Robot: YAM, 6 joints.
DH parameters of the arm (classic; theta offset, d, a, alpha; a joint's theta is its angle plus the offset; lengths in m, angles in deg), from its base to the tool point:
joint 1: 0 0.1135 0.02 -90
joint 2: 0 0 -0.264 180
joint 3: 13.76 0 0.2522 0
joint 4: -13.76 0 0.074 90
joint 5: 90 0 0 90
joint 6: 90 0.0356 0 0
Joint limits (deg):
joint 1: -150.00..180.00
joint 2: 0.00..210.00
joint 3: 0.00..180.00
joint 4: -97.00..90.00
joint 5: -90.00..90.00
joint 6: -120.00..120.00
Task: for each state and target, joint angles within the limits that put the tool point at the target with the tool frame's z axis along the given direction. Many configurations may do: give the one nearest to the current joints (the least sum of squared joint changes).
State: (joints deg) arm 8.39 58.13 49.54 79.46 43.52 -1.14
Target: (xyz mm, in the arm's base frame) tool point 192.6 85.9 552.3 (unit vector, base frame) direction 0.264 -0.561 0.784
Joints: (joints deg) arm 30.03 80.46 84.40 89.86 38.18 -1.14
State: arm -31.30 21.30 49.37 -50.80 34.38 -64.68
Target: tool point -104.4 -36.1 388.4 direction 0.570 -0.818 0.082
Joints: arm 3.21 2.71 68.51 -56.89 58.03 -64.68
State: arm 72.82 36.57 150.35 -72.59 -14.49 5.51
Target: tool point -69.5 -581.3 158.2 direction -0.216 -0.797 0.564
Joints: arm 83.62 0.29 170.81 -25.17 -7.25 5.51
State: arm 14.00 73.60 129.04 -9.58 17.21 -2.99
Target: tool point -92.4 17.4 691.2 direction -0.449 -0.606 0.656
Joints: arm -27.03 61.40 129.80 32.35 48.09 -2.99
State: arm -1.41 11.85 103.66 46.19 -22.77 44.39
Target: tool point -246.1 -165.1 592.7 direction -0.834 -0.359 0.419
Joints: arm 35.14 43.55 125.80 72.51 -10.75 44.39
